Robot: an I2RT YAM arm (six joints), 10 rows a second.
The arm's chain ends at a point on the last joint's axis. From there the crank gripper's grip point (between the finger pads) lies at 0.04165 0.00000 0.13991 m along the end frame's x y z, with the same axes.
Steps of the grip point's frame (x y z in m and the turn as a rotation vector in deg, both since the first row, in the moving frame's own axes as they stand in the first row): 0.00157 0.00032 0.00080 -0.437 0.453 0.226; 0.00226 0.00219 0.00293 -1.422 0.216 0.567; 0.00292 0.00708 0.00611 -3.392 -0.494 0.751; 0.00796 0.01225 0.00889 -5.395 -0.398 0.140; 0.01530 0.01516 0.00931 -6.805 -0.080 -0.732; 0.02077 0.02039 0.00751 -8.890 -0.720 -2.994
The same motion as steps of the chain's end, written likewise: 0.00047 -0.00091 0.00114 -0.437 0.453 0.226; 0.00175 -0.00169 0.00314 -1.422 0.216 0.567; 0.00418 -0.00175 0.00602 -3.392 -0.494 0.751; 0.00895 -0.00102 0.00923 -5.395 -0.398 0.140; 0.01539 -0.00089 0.01021 -6.805 -0.080 -0.732; 0.02201 0.00086 0.00851 -8.890 -0.720 -2.994
